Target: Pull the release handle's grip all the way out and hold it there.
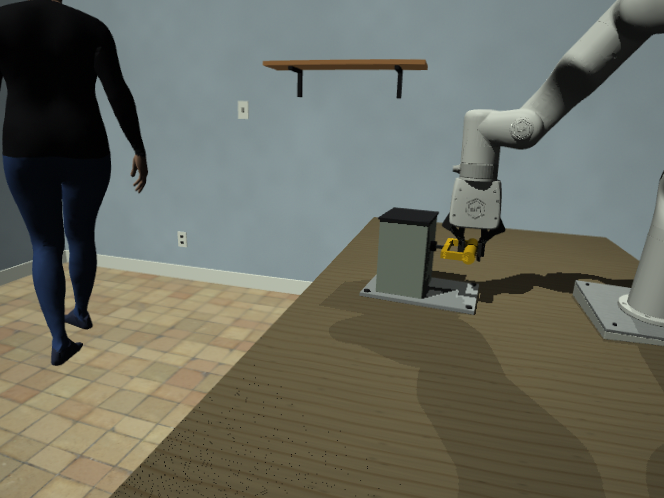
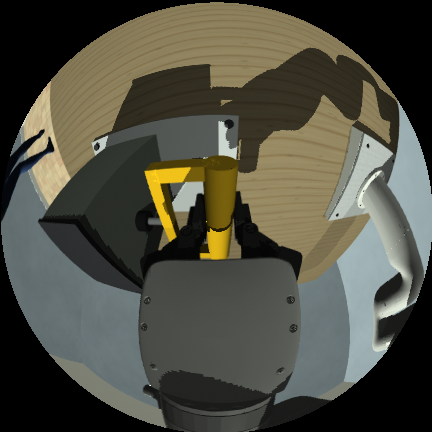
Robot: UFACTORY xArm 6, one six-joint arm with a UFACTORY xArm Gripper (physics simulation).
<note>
In view: the gripper (image 1: pixel 469 258), a yellow grip (image 2: pixel 218 173) and a grey base plate (image 2: pixel 191 136).
The gripper also shows in image 2 (image 2: pixel 219 202).
</note>
